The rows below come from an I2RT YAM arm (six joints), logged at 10 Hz.
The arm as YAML. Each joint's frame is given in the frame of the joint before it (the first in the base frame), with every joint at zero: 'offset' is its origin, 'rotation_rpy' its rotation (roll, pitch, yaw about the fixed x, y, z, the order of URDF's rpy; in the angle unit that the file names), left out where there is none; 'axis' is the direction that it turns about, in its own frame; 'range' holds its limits. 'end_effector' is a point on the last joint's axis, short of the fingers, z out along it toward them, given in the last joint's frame.
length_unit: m
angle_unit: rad
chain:
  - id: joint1
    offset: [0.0, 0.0, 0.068]
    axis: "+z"
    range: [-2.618, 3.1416]
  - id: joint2
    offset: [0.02, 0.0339, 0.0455]
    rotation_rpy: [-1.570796, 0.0, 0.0]
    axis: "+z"
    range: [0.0, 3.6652]
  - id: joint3
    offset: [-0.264, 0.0, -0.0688]
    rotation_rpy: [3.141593, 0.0, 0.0]
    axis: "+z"
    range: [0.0, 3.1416]
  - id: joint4
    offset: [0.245, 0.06, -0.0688]
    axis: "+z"
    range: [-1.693, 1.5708]
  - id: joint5
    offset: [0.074, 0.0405, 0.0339]
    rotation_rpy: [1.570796, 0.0, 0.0]
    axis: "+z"
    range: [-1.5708, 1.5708]
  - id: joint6
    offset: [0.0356, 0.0, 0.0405]
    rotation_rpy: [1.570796, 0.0, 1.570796]
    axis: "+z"
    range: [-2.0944, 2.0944]
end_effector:
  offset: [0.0, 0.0, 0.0]
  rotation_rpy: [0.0, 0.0, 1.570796]
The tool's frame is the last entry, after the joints.
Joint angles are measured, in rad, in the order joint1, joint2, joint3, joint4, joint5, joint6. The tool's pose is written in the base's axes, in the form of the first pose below.
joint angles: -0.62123 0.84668 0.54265 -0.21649 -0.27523 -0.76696
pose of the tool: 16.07 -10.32 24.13 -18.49 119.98 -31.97
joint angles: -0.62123 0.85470 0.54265 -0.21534 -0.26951 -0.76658
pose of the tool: 16.16 -10.40 24.00 -18.26 120.47 -32.00
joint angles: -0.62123 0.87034 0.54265 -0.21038 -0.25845 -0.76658
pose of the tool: 16.32 -10.56 23.77 -17.88 121.30 -32.18
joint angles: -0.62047 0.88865 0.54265 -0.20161 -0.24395 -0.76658
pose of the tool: 16.53 -10.76 23.53 -17.43 122.14 -32.57
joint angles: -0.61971 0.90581 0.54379 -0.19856 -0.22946 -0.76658
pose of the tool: 16.71 -10.93 23.28 -16.99 123.15 -32.84
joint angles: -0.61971 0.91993 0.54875 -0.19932 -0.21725 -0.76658
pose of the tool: 16.86 -11.09 23.18 -16.58 123.97 -33.12
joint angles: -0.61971 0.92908 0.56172 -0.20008 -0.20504 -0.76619
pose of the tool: 17.03 -11.26 23.45 -16.17 124.10 -33.89
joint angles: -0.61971 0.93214 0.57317 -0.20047 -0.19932 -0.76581
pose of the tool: 17.13 -11.35 23.78 -15.98 123.81 -34.49
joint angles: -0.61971 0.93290 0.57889 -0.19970 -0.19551 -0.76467
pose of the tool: 17.17 -11.40 23.97 -15.79 123.59 -34.87
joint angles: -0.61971 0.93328 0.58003 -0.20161 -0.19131 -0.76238
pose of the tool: 17.17 -11.42 23.98 -15.51 123.75 -34.98
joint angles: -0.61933 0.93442 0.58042 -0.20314 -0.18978 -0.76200
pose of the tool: 17.18 -11.42 23.96 -15.46 123.91 -34.95
